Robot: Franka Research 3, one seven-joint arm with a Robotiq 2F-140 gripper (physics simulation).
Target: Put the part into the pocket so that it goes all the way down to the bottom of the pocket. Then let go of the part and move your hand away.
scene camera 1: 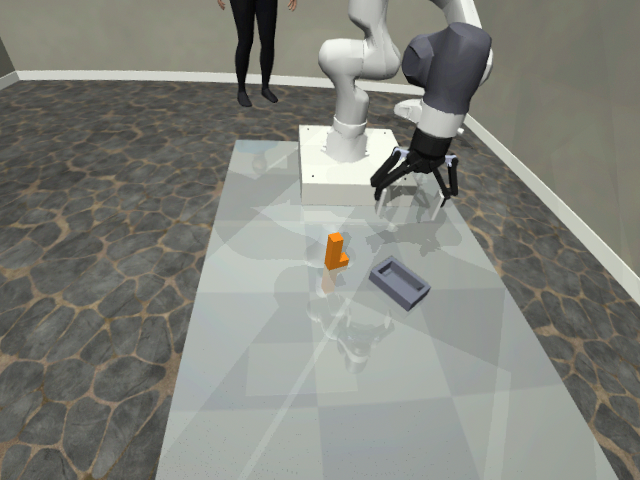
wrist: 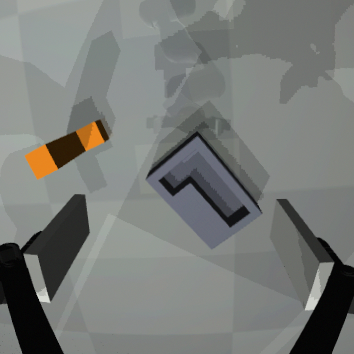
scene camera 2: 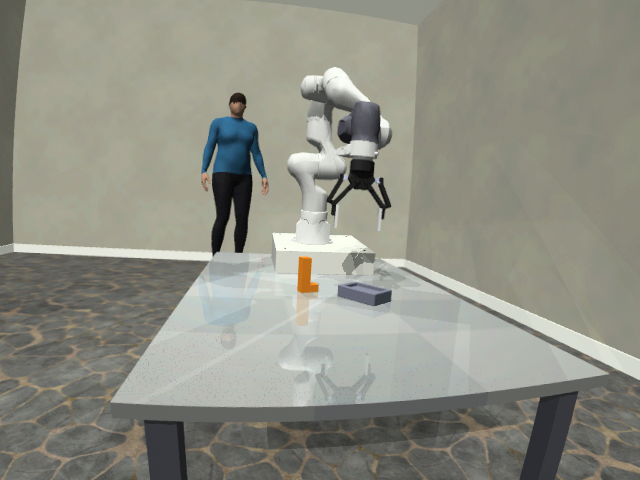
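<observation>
An orange L-shaped part [scene camera 1: 334, 252] [scene camera 2: 305, 274] [wrist: 69, 149] stands upright on the table, its long arm up and its short foot to the right in both scene views. A grey-blue block [scene camera 1: 395, 291] [scene camera 2: 364, 293] [wrist: 200, 205] with an L-shaped pocket lies on the table to the right of the part, turned at an angle. The pocket holds no part. My gripper [scene camera 1: 409, 209] [scene camera 2: 357, 222] [wrist: 179, 216] is wide open and empty, high above the table. In the wrist view the block lies between and ahead of the fingers, and the part is ahead of the left finger.
The glossy table [scene camera 1: 248, 439] [scene camera 2: 258, 382] reflects the arm and part. The white robot base [scene camera 1: 336, 193] [scene camera 2: 289, 260] stands at its far end, behind the part and block. A person [scene camera 1: 255, 41] [scene camera 2: 233, 149] stands on the floor beyond the table, left of the arm.
</observation>
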